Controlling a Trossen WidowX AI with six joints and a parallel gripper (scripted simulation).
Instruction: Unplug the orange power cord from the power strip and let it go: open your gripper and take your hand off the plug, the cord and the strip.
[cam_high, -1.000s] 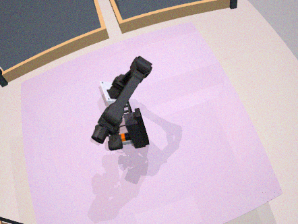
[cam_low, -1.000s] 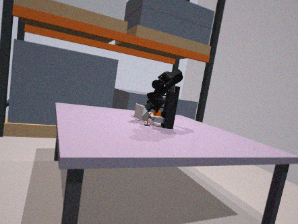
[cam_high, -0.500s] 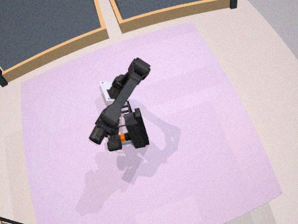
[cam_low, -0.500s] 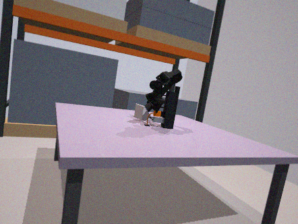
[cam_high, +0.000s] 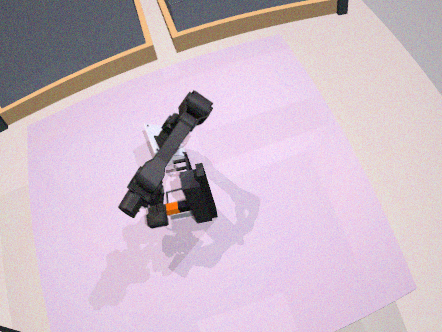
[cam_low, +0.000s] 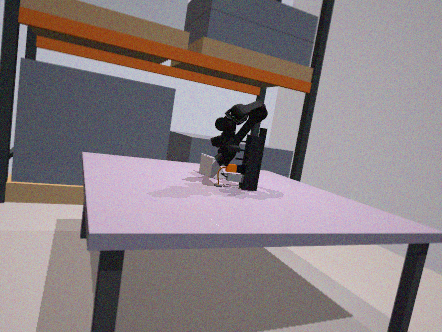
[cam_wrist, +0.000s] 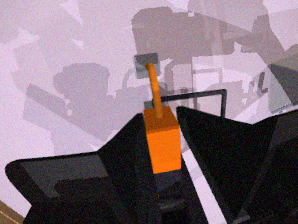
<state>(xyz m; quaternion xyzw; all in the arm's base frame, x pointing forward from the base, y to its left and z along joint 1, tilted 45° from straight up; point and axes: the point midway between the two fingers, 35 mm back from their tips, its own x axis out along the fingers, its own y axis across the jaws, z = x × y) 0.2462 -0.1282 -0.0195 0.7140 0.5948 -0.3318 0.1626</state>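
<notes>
Right now my gripper tip is 5 cm to the right of the orange plug and 1 cm short of it. Also, from my gripper tip: dark power strip 12 cm to the left, 4 cm ahead, 3 cm above.
</notes>
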